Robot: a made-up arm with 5 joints.
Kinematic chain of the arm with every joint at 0, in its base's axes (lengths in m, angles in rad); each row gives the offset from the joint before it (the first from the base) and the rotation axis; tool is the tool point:
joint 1: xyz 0 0 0.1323 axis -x
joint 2: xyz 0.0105 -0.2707 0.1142 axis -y
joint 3: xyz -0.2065 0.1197 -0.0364 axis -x
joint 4: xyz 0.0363 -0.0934 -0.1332 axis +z
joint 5: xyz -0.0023 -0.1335 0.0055 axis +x
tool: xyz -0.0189 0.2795 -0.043
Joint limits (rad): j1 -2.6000..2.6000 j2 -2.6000..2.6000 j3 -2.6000..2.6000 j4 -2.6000..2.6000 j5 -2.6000..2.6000
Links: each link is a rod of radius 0.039 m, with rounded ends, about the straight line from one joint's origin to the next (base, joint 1, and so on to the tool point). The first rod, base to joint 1, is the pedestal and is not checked.
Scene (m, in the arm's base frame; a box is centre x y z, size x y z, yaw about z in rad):
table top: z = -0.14
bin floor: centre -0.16 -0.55 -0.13 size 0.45 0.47 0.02 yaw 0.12
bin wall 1: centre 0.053 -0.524 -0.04 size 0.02 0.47 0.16 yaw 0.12
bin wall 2: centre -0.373 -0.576 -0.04 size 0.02 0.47 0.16 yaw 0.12
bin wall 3: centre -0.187 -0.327 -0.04 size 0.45 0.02 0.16 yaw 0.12
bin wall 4: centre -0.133 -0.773 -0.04 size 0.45 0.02 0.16 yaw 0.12
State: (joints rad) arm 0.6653 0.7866 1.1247 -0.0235 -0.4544
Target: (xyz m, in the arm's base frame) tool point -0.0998 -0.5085 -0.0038
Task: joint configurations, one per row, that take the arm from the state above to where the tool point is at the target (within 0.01 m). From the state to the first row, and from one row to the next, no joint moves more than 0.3 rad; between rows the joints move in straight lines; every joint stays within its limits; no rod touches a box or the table.
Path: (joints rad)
1: 0.4072 0.6965 1.1329 -0.0062 -0.5926
2: 0.1491 0.6064 1.1411 0.0111 -0.7307
3: -0.1090 0.5163 1.1494 0.0284 -0.8689

